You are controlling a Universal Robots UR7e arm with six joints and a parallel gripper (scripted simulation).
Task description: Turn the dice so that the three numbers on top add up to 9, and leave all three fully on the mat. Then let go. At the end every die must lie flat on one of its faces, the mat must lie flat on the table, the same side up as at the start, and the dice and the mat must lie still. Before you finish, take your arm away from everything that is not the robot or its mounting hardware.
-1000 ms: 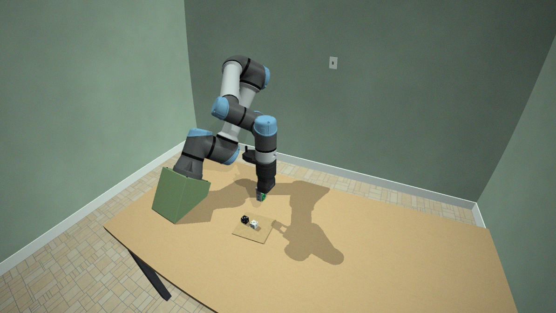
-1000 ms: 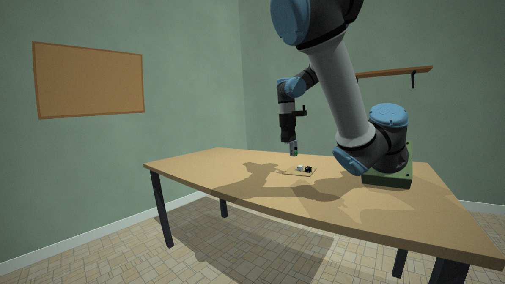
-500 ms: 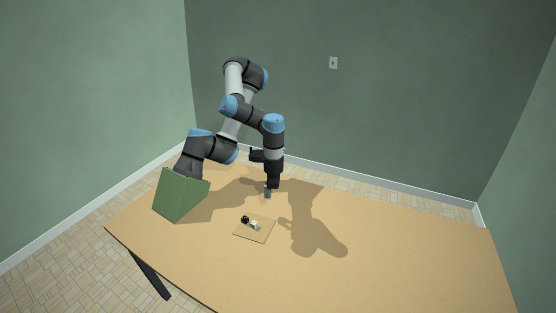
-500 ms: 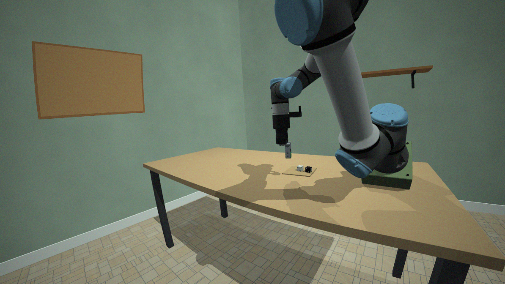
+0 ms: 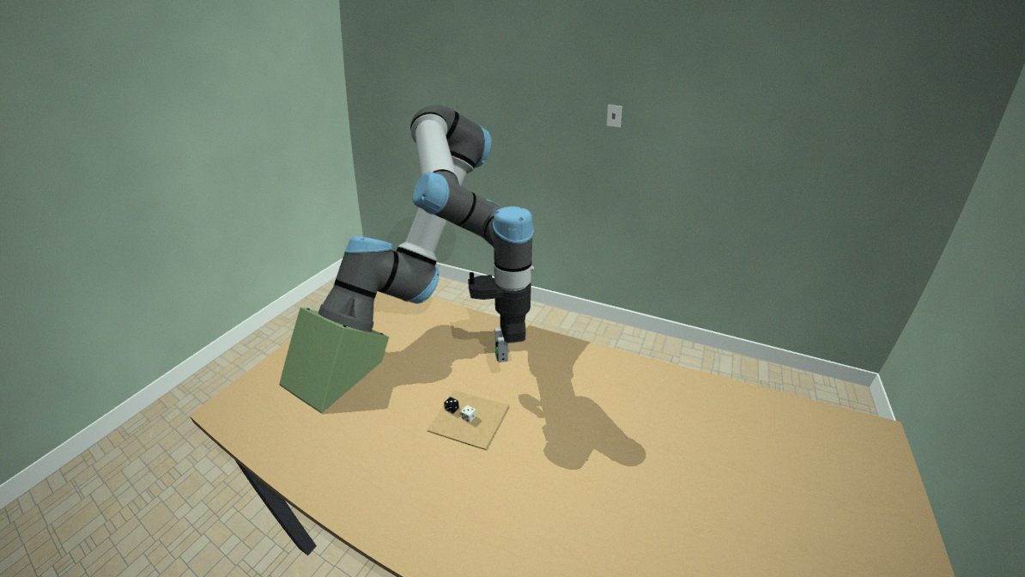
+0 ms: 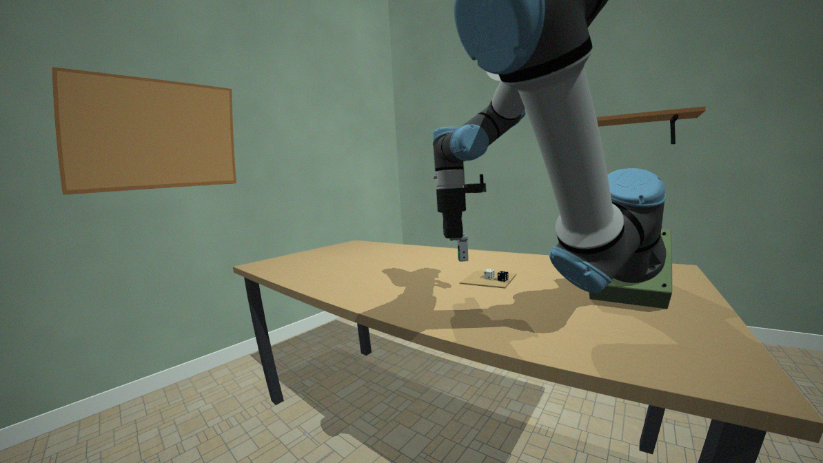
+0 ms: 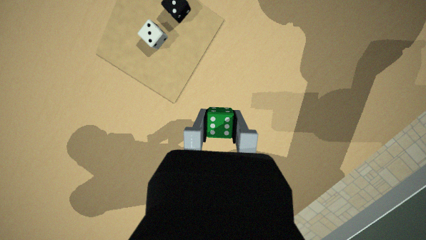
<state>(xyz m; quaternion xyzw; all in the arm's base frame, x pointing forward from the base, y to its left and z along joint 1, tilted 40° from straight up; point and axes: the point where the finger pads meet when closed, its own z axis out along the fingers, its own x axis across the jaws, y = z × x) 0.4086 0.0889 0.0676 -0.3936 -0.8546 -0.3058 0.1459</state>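
The white die lies 1 cm behind my hand, 13 cm to the right of it and 9 cm below it. Also, from my hand: green die: 1 cm below; then black die: 6 cm behind, 13 cm to the right, 9 cm below; then tan mat: 1 cm behind, 13 cm to the right, 11 cm below.
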